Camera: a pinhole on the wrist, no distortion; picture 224 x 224 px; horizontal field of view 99.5 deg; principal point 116.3 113.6 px. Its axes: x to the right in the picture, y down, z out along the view. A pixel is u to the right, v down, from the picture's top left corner.
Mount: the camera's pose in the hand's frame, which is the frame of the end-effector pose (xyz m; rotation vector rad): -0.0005 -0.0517 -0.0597 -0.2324 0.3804 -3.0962
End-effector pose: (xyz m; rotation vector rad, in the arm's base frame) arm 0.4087 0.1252 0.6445 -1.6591 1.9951 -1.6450
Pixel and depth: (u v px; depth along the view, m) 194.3 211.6 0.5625
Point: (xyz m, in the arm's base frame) 1.3261 0.2549 0.8309
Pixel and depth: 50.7 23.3 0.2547
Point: 0.3709 -0.1947 0.5715
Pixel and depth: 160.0 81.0 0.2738
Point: 0.6154 0.0315 0.5179
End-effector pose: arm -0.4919 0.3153 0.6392 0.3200 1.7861 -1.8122
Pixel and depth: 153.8 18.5 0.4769
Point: -0.1226 -0.1695 0.4996
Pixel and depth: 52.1 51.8 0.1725
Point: -0.5702 0.1717 0.5554
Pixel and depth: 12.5 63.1 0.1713
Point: -0.6400 0.1711 0.5315
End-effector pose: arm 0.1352 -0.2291 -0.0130 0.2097 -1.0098 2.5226
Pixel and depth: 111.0 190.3 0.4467
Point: 0.2693 -0.0603 0.5323
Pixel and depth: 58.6 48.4 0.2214
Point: -0.0376 -0.3235 0.1284
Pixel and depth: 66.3 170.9 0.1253
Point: 0.1254 -0.1251 0.1302
